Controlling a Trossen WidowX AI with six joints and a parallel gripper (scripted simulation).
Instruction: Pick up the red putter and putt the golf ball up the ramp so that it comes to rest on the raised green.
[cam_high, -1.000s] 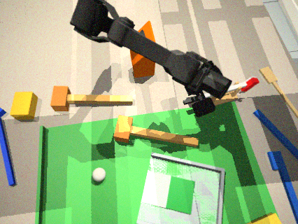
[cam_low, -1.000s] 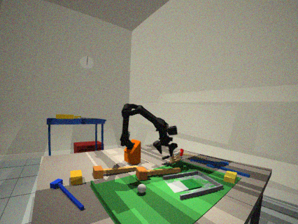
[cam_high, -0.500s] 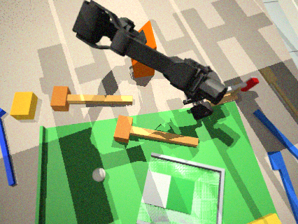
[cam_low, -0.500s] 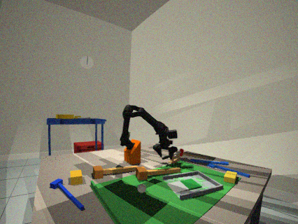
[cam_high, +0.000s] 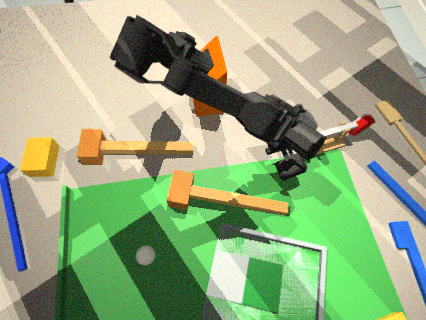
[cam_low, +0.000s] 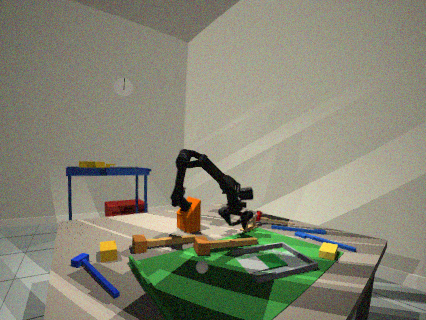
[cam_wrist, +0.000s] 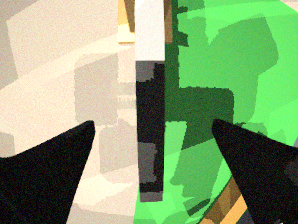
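Now: the red putter 11 cm to the left of my gripper tip, 2 cm behind it and 2 cm above it. From my gripper tip the other things lie so: tan paddle (36 cm to the left, 4 cm below); then white golf ball (38 cm to the right, 16 cm ahead, 2 cm below); then yellow block (60 cm to the right, 15 cm behind, 2 cm below).
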